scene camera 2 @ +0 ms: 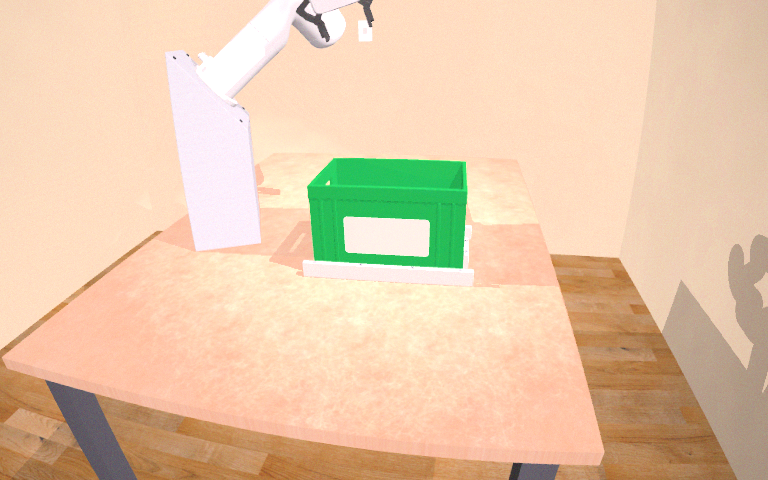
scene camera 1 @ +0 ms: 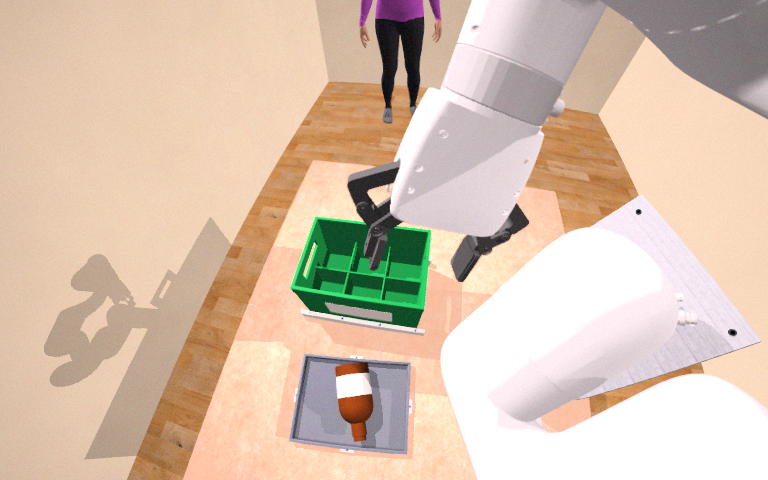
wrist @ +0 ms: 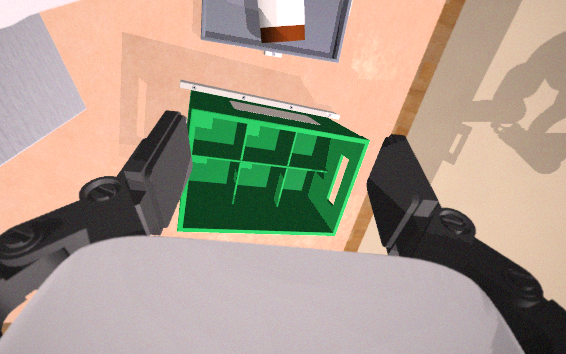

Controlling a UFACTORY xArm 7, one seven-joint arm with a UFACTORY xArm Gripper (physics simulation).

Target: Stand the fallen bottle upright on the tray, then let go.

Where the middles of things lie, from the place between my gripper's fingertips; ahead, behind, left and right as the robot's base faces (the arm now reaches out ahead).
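You'd find the brown bottle (scene camera 1: pixel 354 392) 39 cm below my hand, and it's also 4 cm ahead of the hand and 16 cm to the left of it.
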